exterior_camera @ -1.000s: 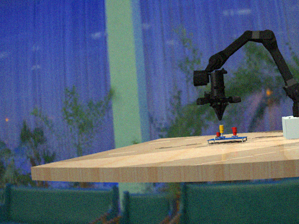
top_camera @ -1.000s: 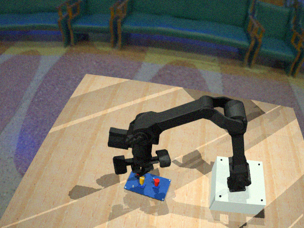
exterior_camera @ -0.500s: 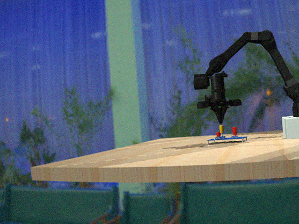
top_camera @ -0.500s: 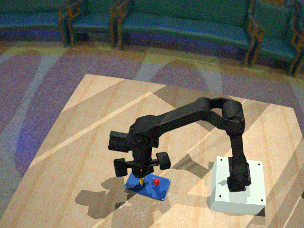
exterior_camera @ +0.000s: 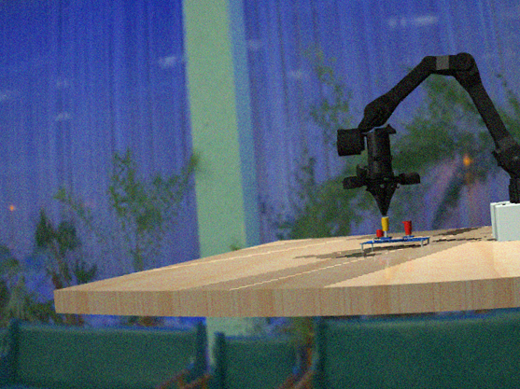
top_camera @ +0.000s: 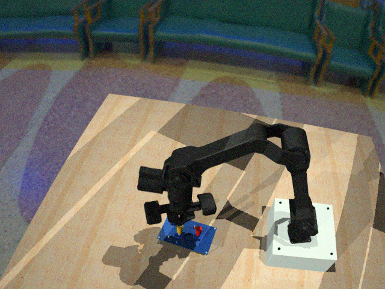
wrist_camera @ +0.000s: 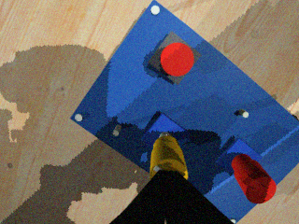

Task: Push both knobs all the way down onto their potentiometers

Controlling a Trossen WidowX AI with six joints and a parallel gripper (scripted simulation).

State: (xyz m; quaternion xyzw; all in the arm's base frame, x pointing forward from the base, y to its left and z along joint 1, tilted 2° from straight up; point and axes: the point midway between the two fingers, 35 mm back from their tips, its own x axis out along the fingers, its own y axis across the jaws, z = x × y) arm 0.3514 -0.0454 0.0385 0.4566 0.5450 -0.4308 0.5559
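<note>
My gripper tip is now 20 mm above the yellow knob. From my gripper tip the other things lie so: red knob 60 mm behind, 30 mm below.
</note>
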